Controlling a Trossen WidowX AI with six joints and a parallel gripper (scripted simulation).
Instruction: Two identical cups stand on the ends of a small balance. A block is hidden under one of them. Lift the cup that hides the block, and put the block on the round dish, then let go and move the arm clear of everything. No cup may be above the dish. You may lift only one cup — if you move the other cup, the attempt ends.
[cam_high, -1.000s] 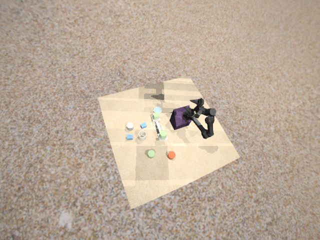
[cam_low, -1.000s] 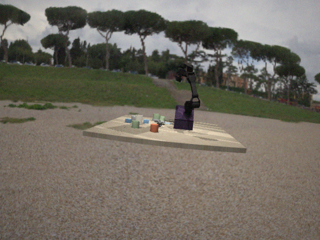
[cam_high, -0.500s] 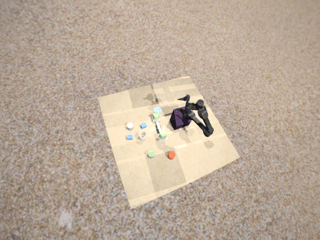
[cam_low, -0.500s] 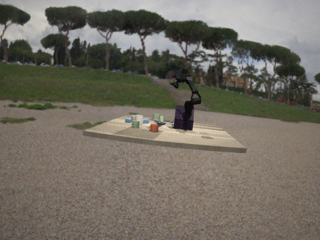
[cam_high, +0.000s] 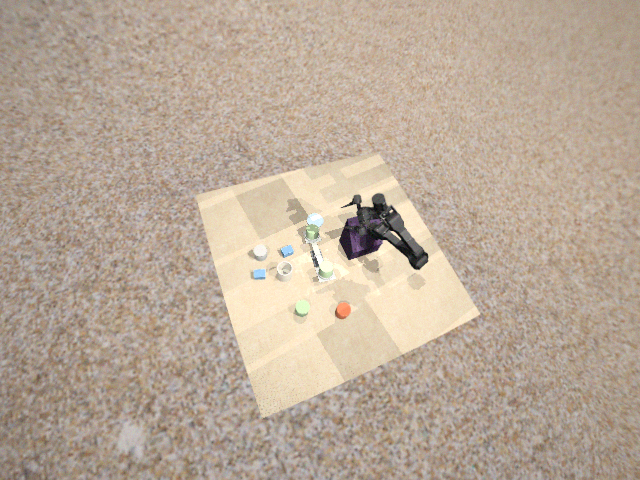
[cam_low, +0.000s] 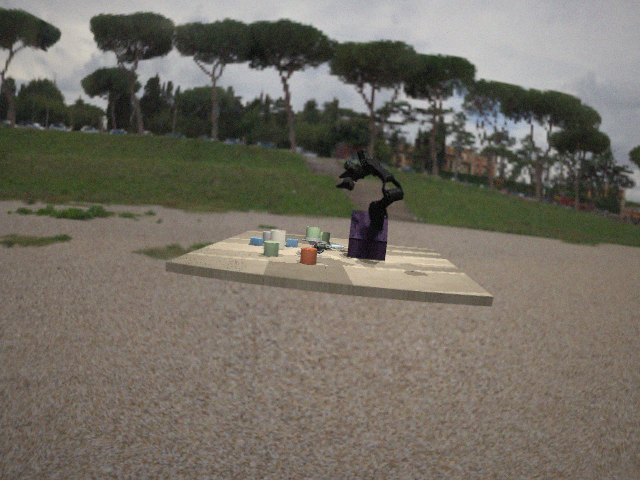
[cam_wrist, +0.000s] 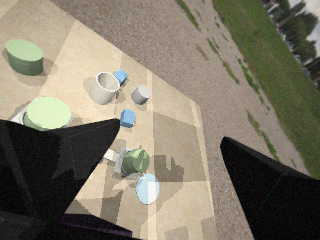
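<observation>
My gripper tip is now 34 cm above the balance beam and 8 cm short of it. Also, from my gripper tip: orange cylinder (34 cm below, 33 cm to the left, 9 cm ahead).
</observation>
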